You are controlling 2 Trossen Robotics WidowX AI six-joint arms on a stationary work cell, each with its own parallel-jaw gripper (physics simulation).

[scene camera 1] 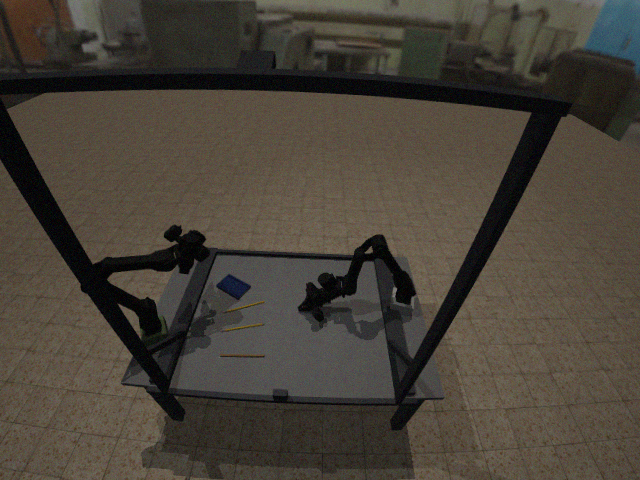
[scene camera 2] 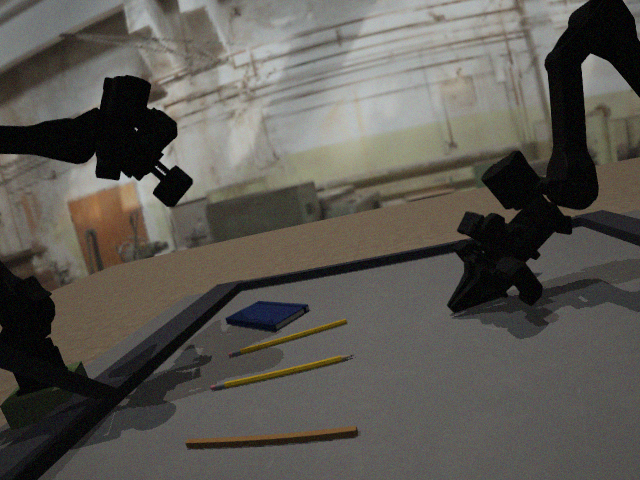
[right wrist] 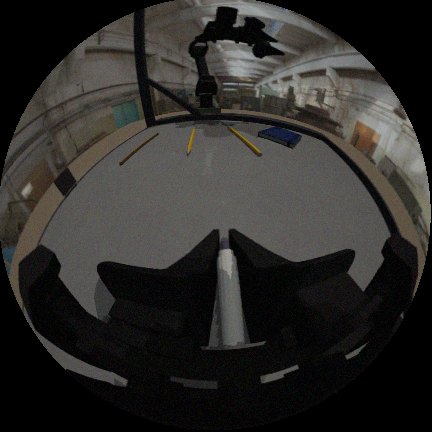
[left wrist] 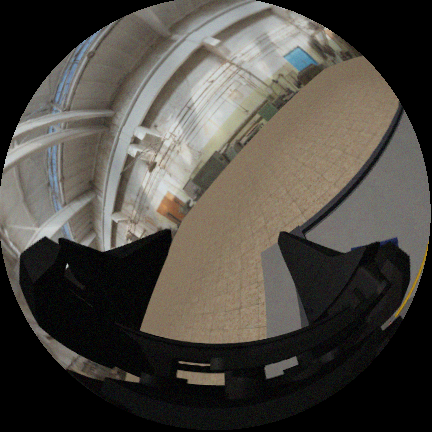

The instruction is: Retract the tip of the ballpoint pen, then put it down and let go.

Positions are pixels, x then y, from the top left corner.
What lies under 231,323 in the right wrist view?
A white ballpoint pen.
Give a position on a blue notebook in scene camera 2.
271,316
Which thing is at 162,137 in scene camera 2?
The left gripper.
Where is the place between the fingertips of the left gripper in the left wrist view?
226,236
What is the left gripper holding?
Nothing.
